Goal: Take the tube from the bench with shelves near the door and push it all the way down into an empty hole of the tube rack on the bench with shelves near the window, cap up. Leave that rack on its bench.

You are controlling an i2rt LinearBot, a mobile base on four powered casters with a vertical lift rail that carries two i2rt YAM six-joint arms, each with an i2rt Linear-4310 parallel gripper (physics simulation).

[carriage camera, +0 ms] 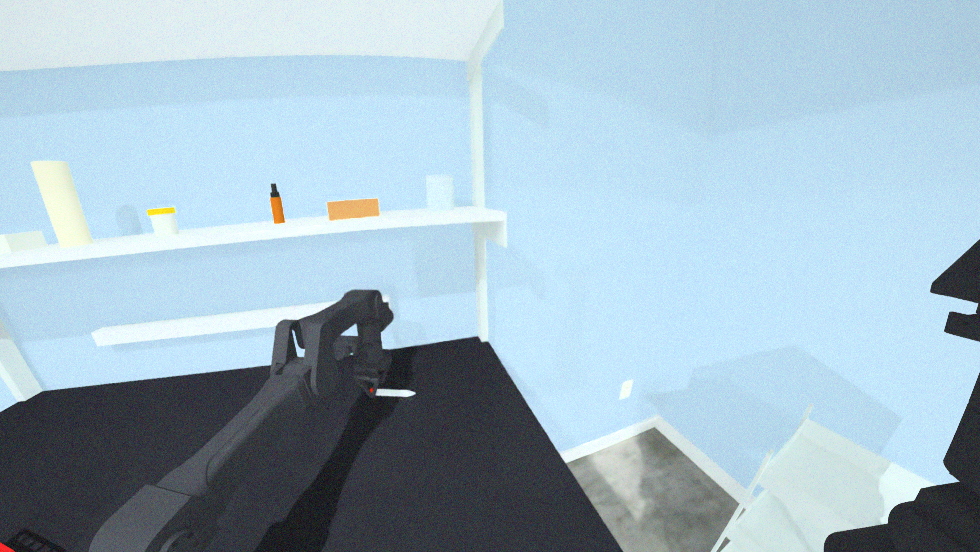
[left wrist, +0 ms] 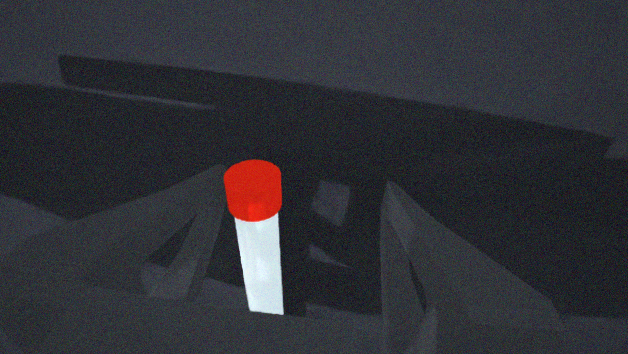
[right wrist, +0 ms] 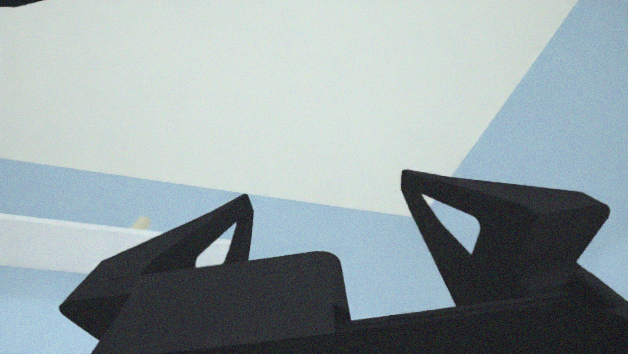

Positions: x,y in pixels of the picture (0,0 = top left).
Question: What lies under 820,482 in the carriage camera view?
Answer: A white cart.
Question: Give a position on a tube with red cap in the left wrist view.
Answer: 253,188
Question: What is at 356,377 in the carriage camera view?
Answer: My left gripper.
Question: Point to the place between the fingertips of my right gripper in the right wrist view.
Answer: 324,190
